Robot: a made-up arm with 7 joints. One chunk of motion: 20 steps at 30 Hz.
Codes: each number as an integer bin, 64 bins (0 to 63) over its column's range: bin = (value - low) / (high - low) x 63, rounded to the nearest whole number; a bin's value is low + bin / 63 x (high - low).
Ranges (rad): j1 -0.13..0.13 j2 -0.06..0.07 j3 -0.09..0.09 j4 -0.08..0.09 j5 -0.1..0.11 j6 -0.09..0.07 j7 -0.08..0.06
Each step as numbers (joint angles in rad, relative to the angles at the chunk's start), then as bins.
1 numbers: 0.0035 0.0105 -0.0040 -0.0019 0.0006 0.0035 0.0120
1 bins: 32 34 30 29 30 37 41
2 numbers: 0.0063 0.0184 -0.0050 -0.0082 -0.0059 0.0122 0.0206
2 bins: 33 38 30 27 28 40 45
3 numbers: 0.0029 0.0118 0.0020 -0.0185 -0.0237 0.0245 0.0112
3 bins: 32 35 32 23 23 45 41
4 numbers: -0.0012 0.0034 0.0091 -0.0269 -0.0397 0.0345 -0.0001
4 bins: 31 31 35 20 18 49 36
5 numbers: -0.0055 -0.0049 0.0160 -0.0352 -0.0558 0.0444 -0.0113
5 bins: 30 27 37 17 13 53 31
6 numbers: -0.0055 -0.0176 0.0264 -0.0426 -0.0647 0.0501 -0.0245
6 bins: 30 21 41 14 11 55 25
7 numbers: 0.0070 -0.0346 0.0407 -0.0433 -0.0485 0.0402 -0.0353
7 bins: 33 12 46 14 15 51 20
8 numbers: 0.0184 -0.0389 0.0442 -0.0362 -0.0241 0.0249 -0.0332
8 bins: 36 10 47 16 23 45 21
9 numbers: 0.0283 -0.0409 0.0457 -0.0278 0.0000 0.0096 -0.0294
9 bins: 38 9 47 19 30 39 23
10 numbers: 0.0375 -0.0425 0.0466 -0.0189 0.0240 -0.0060 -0.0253
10 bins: 41 8 48 23 37 33 25
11 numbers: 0.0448 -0.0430 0.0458 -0.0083 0.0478 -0.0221 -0.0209
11 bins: 42 8 48 27 44 27 27
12 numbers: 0.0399 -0.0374 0.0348 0.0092 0.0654 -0.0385 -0.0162
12 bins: 41 11 44 33 50 20 29
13 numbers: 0.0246 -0.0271 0.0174 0.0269 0.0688 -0.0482 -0.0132
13 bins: 37 16 38 40 51 16 30
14 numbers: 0.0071 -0.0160 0.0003 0.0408 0.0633 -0.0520 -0.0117
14 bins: 33 21 32 45 49 15 31
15 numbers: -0.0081 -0.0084 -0.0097 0.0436 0.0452 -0.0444 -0.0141
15 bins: 30 25 28 46 44 18 30
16 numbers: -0.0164 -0.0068 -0.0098 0.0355 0.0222 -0.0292 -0.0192
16 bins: 28 26 28 43 37 24 27
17 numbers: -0.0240 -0.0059 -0.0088 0.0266 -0.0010 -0.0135 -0.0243
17 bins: 26 26 28 40 30 30 25
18 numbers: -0.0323 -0.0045 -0.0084 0.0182 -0.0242 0.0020 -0.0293
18 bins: 24 27 29 36 23 36 23
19 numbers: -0.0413 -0.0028 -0.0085 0.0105 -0.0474 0.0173 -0.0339
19 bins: 21 28 29 34 16 42 21
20 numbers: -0.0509 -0.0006 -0.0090 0.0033 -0.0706 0.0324 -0.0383
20 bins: 19 29 28 31 9 48 19
